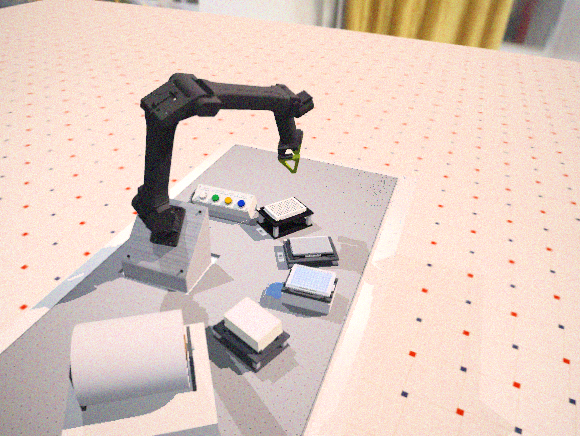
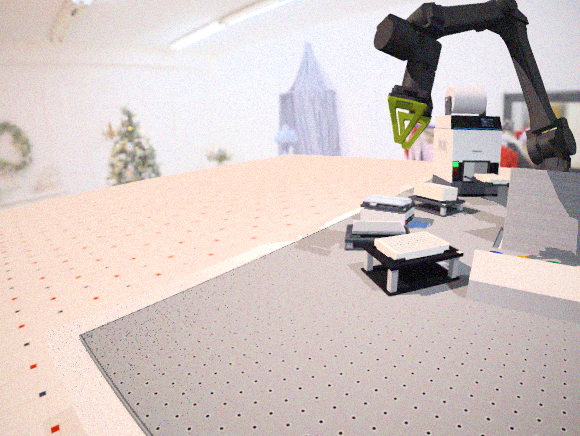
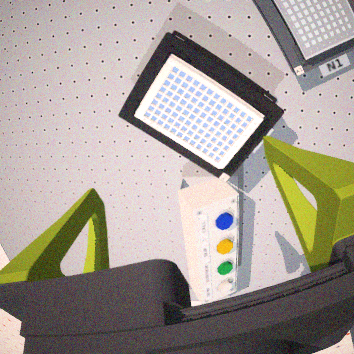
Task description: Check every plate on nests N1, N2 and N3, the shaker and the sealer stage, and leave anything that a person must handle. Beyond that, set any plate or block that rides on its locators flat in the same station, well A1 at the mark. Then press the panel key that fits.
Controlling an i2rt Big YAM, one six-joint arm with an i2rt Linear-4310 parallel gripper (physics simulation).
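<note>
My gripper [image 1: 292,167] [image 2: 406,144] [image 3: 178,171] is open and empty, high above nest N3 and the panel. A white plate with blue wells [image 1: 285,209] [image 2: 412,245] [image 3: 200,111] lies on the black raised nest N3 [image 2: 392,281] [image 3: 145,75]; whether it is fully flat is unclear. A grey plate [image 1: 311,246] [image 2: 378,227] [image 3: 320,25] is on nest N1 [image 3: 280,37]. A pale blue plate [image 1: 311,280] [image 2: 390,201] tops a light-based station. A thick white block [image 1: 253,322] [image 2: 436,192] sits on another raised nest. The key panel [image 1: 227,210] [image 3: 197,250] has blue, yellow, green and white keys.
A blue patch [image 1: 274,290] [image 2: 419,224] lies beside the light-based station. The white sealer [image 1: 200,400] [image 2: 467,147] with its roll [image 1: 130,357] stands at the far end from the panel, with a pale plate [image 2: 492,177] at its front. The arm's grey base [image 1: 165,255] stands beside the panel.
</note>
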